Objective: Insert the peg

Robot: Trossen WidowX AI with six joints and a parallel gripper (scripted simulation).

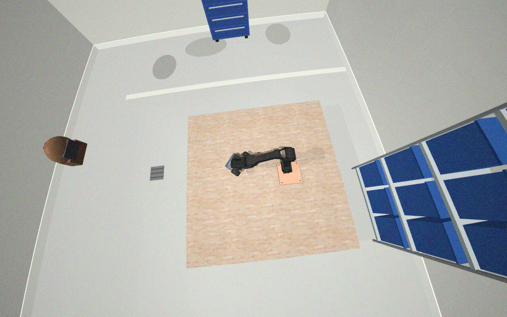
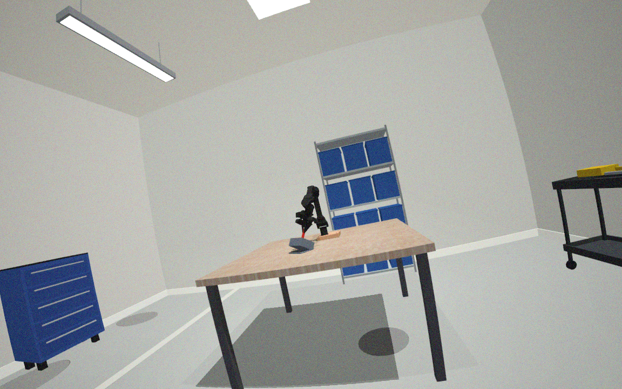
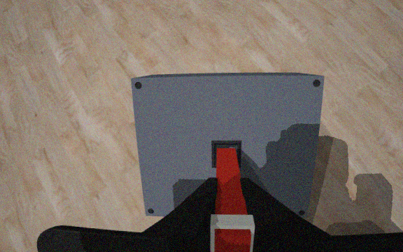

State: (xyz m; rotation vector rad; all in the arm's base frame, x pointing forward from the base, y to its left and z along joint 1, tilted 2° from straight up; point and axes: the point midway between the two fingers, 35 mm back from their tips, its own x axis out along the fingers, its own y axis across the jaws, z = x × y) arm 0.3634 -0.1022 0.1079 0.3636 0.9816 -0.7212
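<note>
My gripper tip is now 10 mm to the right of the red square peg, 10 mm below it and 10 mm past it. From my gripper tip the other things lie so: sloped panel: 70 mm below, 30 mm to the right, 30 mm ahead.
</note>
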